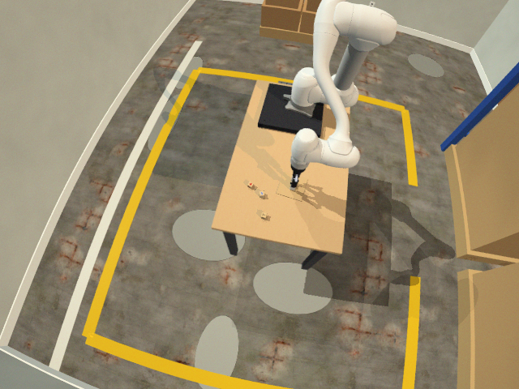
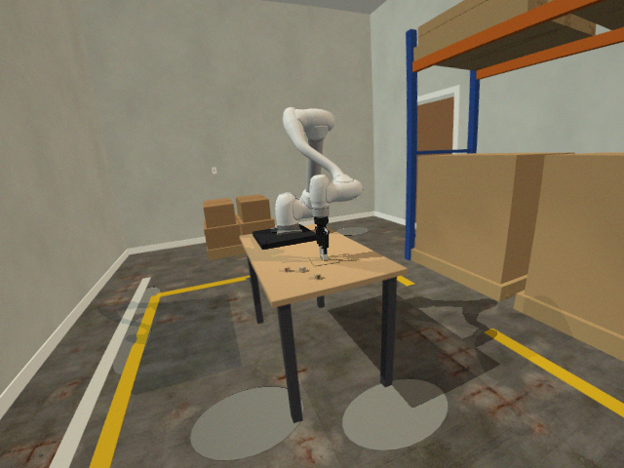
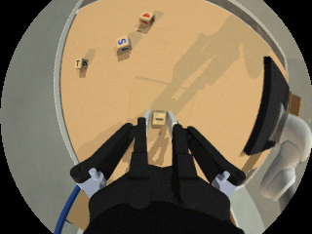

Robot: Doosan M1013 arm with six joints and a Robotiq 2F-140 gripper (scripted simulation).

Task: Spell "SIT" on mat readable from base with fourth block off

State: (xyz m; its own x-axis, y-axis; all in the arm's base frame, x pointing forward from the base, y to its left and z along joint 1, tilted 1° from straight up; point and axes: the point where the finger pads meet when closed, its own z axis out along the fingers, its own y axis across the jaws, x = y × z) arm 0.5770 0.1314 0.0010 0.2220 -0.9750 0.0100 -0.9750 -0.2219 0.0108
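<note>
My hand is 4 cm above the tan mat. The rest, counted from my hand: tan block 22 cm ahead, 8 cm to the right, 3 cm below.
</note>
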